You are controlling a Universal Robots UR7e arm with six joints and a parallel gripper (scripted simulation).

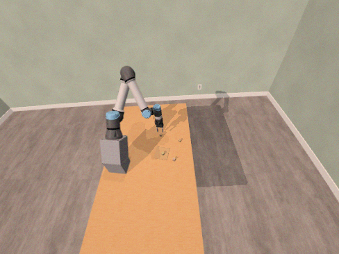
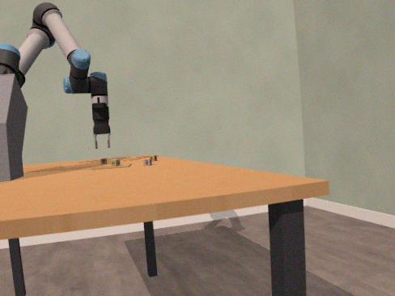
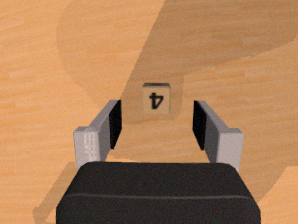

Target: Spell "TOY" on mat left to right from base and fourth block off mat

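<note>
The T block lies 80 mm below my hand. From my hand the other things lie so: O block (70 mm ahead, 240 mm to the right, 70 mm below); then Y block (190 mm ahead, 290 mm to the right, 80 mm below); then tan mat (50 mm ahead, 230 mm to the right, 90 mm below).
</note>
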